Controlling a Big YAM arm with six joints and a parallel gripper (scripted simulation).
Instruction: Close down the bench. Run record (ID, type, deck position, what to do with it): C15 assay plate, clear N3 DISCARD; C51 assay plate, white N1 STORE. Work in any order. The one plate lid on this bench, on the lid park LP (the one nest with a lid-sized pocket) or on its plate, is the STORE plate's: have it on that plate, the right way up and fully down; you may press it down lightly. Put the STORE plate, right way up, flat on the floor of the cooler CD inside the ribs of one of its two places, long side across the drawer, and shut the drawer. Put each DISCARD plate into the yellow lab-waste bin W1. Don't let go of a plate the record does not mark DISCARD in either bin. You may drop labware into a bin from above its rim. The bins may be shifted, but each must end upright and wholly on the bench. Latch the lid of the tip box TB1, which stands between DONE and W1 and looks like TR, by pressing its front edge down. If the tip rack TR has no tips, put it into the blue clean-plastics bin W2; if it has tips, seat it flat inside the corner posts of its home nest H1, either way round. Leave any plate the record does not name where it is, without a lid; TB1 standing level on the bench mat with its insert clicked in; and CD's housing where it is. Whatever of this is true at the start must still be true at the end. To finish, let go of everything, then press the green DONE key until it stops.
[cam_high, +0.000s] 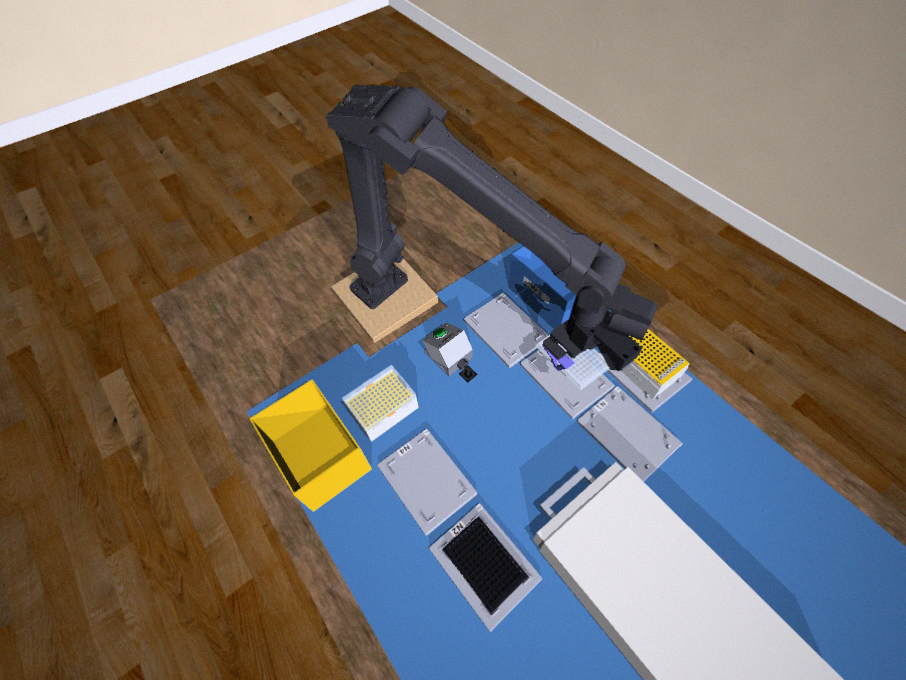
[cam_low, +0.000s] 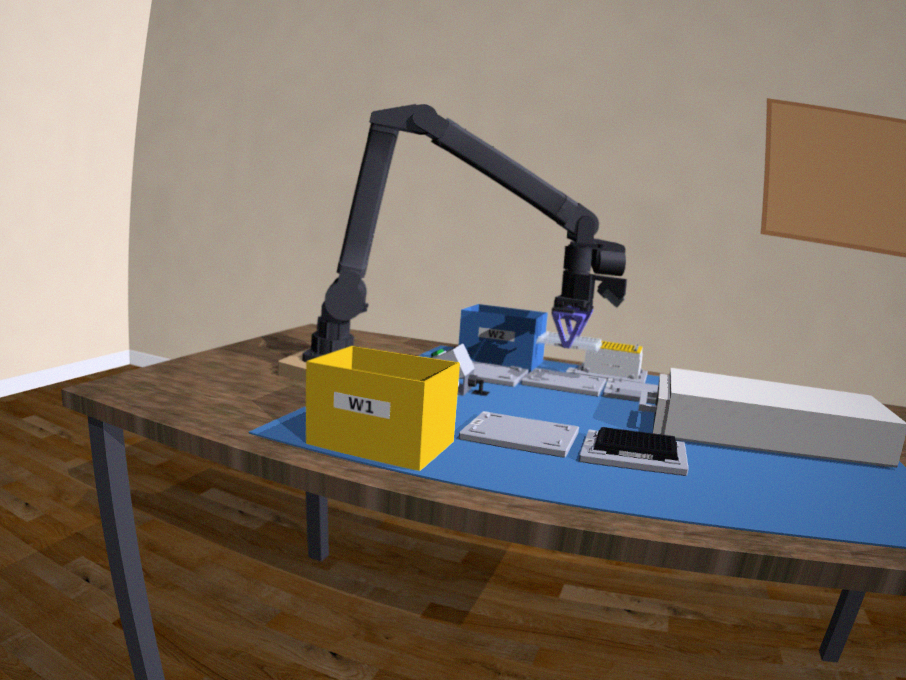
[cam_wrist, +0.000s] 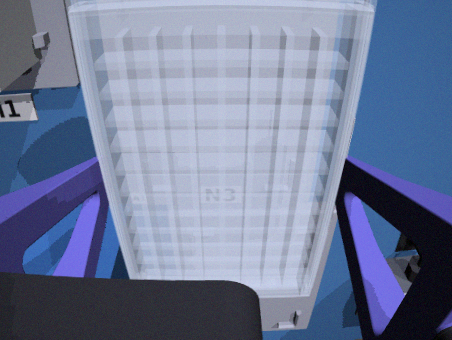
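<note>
My gripper is now 90 mm above the grey nest N3. From my hand the other things lie so: N3 label (70 mm behind, 10 mm to the left, 80 mm below); then clear assay plate (right at my hand); then tip rack TR (100 mm ahead, 120 mm to the left, 40 mm below).
</note>
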